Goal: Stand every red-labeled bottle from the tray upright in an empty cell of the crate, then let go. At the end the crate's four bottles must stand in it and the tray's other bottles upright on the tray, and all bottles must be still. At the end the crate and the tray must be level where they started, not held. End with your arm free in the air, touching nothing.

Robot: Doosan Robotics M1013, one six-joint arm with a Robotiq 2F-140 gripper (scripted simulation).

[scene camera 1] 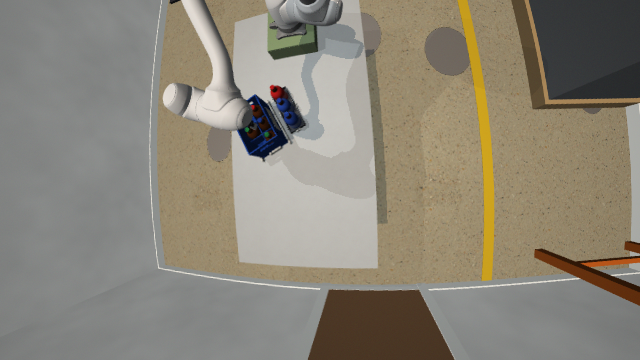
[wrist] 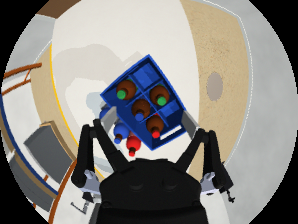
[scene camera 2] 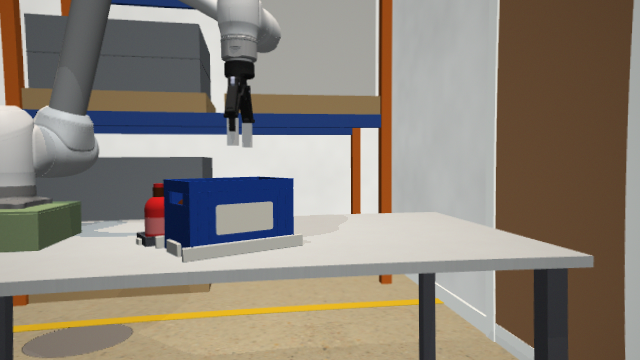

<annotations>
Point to a crate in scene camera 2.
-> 215, 210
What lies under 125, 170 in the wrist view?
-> My gripper.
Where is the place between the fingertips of my gripper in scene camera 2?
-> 240, 146
</annotations>
